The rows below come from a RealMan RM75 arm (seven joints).
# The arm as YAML. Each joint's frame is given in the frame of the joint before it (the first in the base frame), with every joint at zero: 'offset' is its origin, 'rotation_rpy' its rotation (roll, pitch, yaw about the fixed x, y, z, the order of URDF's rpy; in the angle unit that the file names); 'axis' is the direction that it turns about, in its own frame. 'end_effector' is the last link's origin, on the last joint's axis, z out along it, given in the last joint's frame.
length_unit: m
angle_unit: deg
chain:
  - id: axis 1
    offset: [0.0, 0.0, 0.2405]
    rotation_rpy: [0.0, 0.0, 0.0]
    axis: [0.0, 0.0, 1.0]
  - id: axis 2
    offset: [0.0, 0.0, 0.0]
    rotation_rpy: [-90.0, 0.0, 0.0]
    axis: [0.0, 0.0, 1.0]
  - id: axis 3
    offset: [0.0, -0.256, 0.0]
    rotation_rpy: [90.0, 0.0, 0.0]
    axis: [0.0, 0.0, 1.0]
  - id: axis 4
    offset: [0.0, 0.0, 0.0]
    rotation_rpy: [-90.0, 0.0, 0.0]
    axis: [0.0, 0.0, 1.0]
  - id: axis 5
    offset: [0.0, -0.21, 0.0]
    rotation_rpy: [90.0, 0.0, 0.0]
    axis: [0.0, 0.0, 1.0]
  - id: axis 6
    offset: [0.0, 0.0, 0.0]
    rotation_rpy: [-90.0, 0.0, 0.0]
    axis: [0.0, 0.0, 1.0]
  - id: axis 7
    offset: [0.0, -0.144, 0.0]
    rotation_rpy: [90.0, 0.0, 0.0]
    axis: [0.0, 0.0, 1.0]
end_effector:
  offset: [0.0, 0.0, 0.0]
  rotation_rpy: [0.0, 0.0, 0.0]
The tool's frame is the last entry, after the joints.
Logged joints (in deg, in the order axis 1, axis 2, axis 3, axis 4, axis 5, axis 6, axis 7), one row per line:
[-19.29 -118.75 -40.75 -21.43 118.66 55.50 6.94]
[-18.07 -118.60 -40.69 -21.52 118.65 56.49 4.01]
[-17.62 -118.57 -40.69 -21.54 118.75 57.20 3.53]
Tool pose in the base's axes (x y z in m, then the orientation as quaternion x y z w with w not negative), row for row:
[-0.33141 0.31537 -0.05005 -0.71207 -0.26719 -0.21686 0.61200]
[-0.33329 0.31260 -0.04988 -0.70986 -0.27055 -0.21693 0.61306]
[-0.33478 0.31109 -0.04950 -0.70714 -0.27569 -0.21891 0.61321]
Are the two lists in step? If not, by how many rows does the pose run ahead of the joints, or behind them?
The pose runs 2 rows behind the joints: the pose in row i belongs to the joints in row i - 2.
